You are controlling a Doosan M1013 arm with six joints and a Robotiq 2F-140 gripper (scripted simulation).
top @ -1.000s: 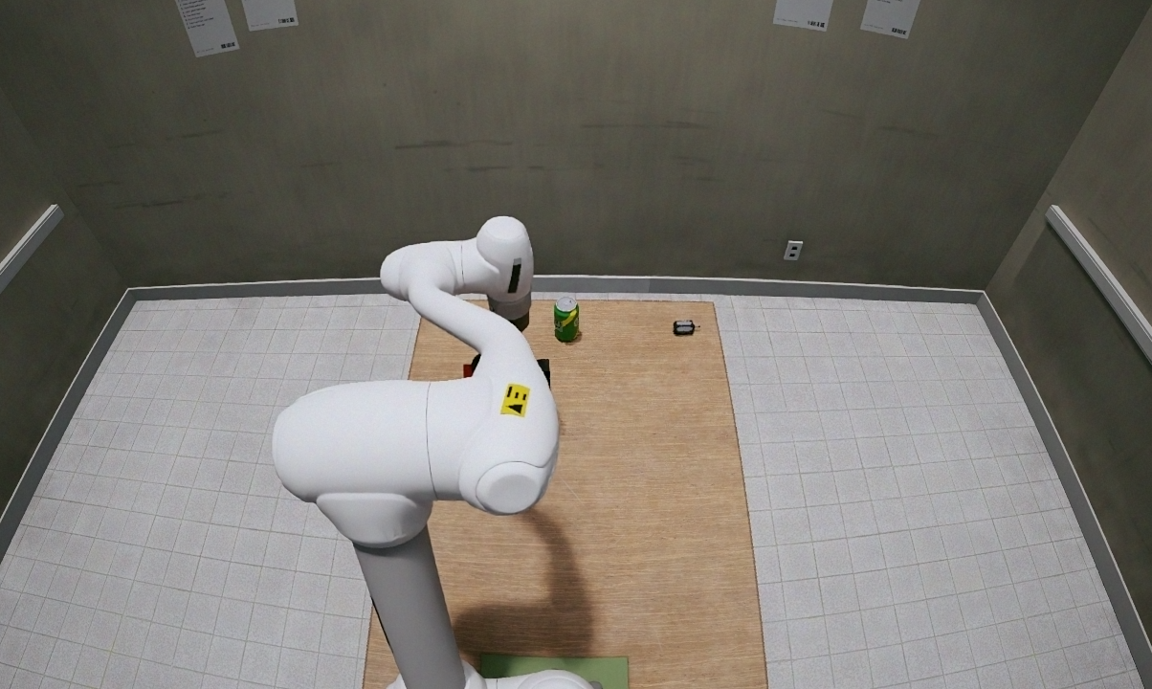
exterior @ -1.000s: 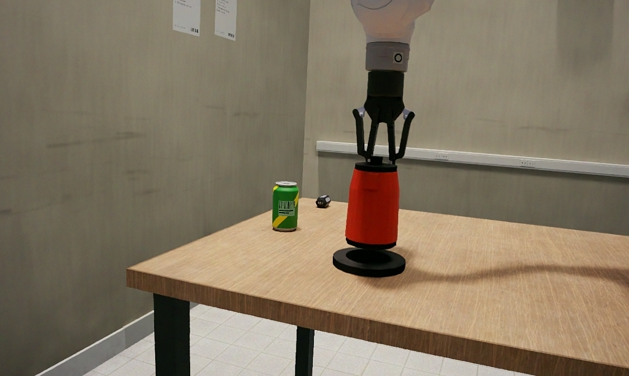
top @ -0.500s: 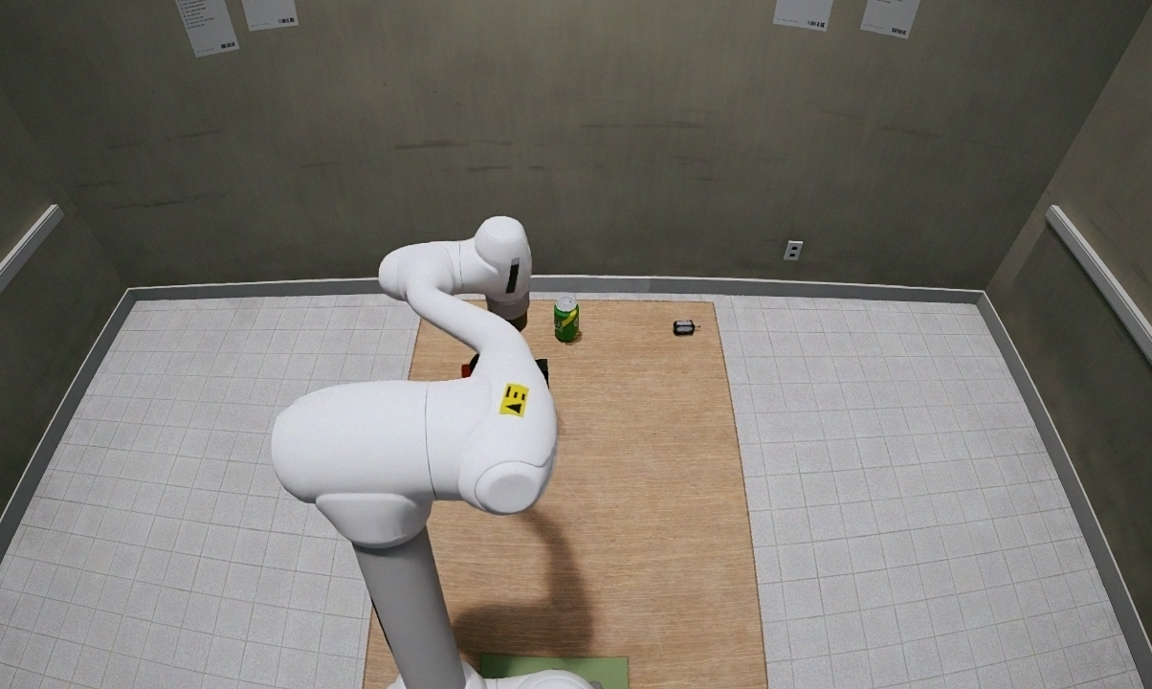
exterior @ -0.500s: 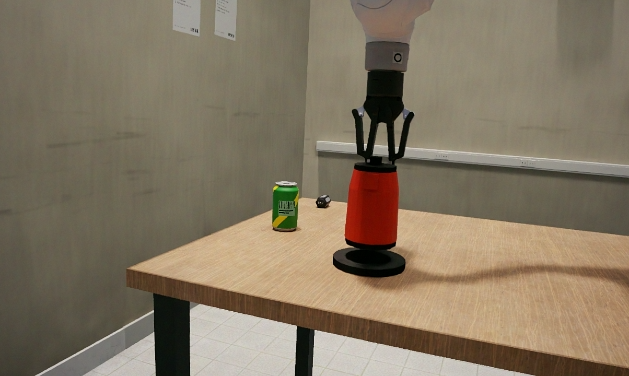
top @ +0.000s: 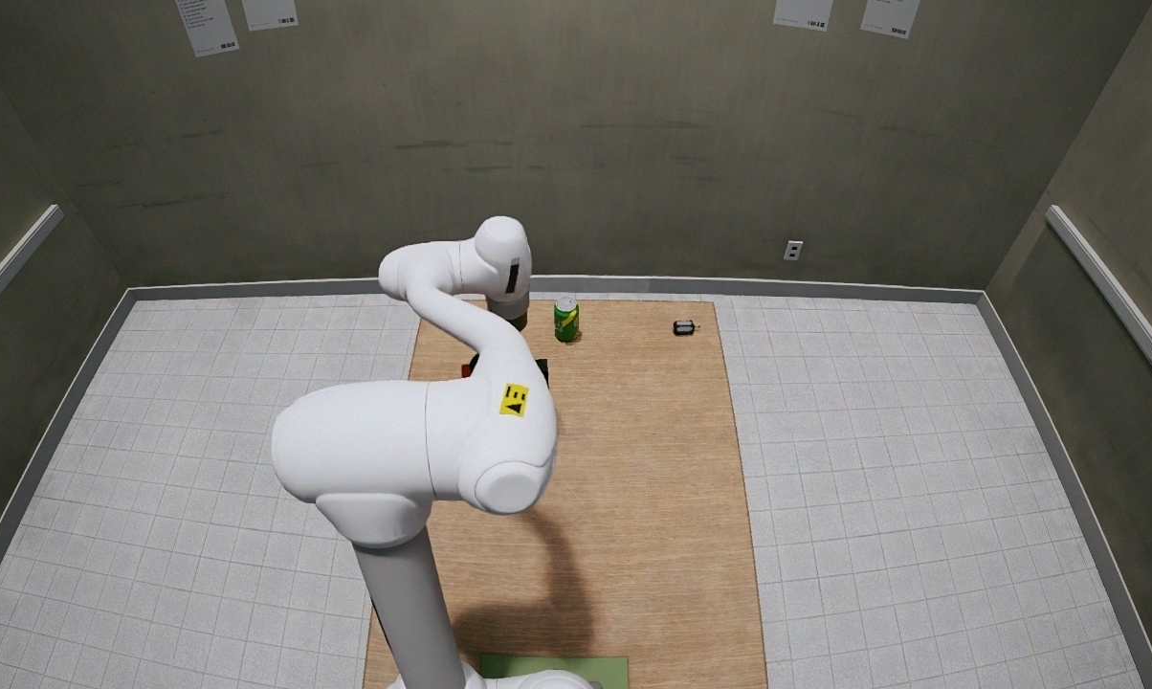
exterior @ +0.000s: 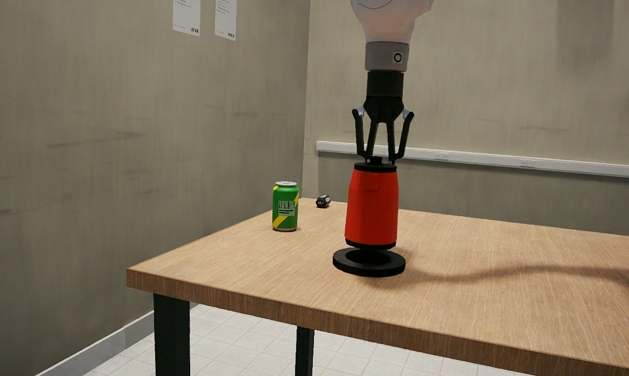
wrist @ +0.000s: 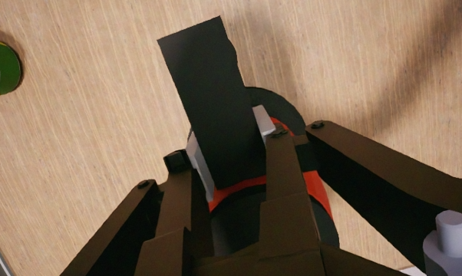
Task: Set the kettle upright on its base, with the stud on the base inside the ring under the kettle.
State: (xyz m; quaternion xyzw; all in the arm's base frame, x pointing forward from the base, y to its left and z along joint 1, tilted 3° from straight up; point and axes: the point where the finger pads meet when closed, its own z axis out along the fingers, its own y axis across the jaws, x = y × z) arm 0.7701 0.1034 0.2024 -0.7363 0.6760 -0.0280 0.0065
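Now: the red kettle 50 mm below my hand and 30 mm to the left of it. Also, from my hand: round black base 170 mm below, 60 mm to the left, 10 mm behind; can 270 mm ahead, 120 mm to the right, 120 mm below.
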